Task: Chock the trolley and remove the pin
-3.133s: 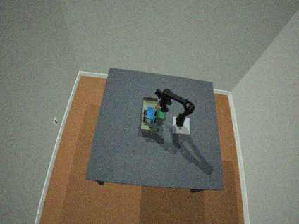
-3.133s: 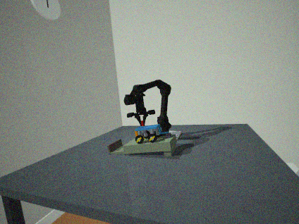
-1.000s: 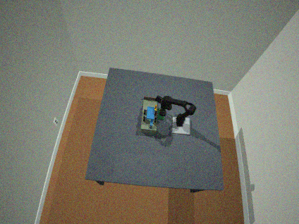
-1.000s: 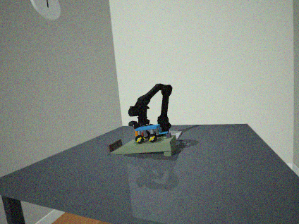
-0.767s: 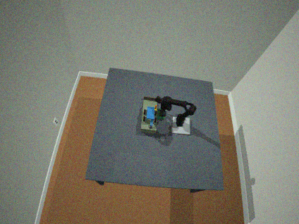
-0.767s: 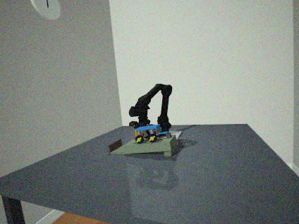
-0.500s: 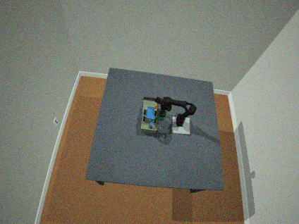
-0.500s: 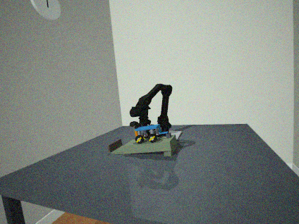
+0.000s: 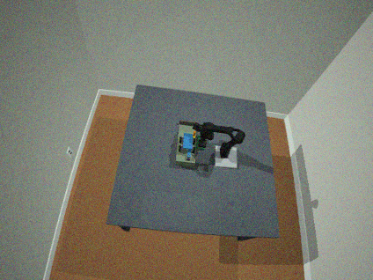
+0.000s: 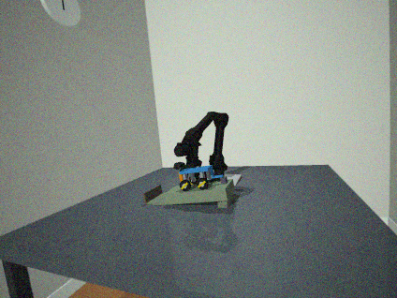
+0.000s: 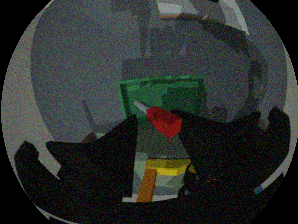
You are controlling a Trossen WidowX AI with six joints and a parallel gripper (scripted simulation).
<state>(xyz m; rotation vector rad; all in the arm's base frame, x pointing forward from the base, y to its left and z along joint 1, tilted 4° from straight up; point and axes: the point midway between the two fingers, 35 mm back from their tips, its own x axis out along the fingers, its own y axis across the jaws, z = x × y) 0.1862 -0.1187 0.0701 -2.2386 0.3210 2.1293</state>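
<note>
My gripper tip is right at the red-headed stop pin. Round my gripper tip: yellow chock (70 mm ahead, 40 mm above); green tray (10 mm to the left, 50 mm below); olive ramp (130 mm ahead, 80 mm to the left).
</note>
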